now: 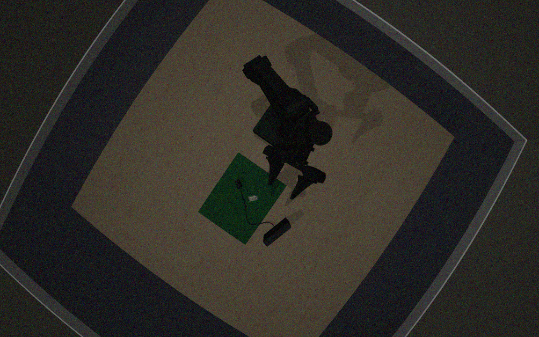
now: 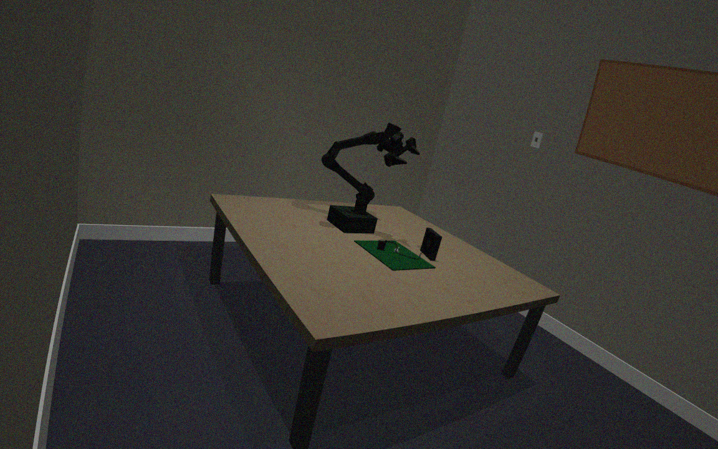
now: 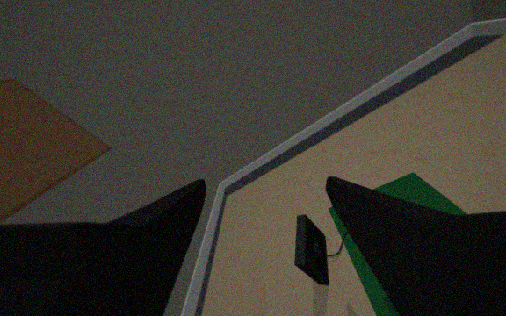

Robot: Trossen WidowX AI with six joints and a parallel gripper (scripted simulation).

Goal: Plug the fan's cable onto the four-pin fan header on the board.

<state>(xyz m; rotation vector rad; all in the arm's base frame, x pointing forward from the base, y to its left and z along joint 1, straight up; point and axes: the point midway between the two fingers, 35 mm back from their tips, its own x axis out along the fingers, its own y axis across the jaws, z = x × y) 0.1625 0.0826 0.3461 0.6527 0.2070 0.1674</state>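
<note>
The dark fan plug is 40 cm below my gripper tip, 12 cm to the right of it and 9 cm ahead of it. Also, from my gripper tip: green board (43 cm below, 14 cm ahead, 8 cm to the right); then white-framed fan header (42 cm below, 11 cm ahead, 4 cm to the right); then black fan (36 cm below, 15 cm ahead, 10 cm to the left).
</note>
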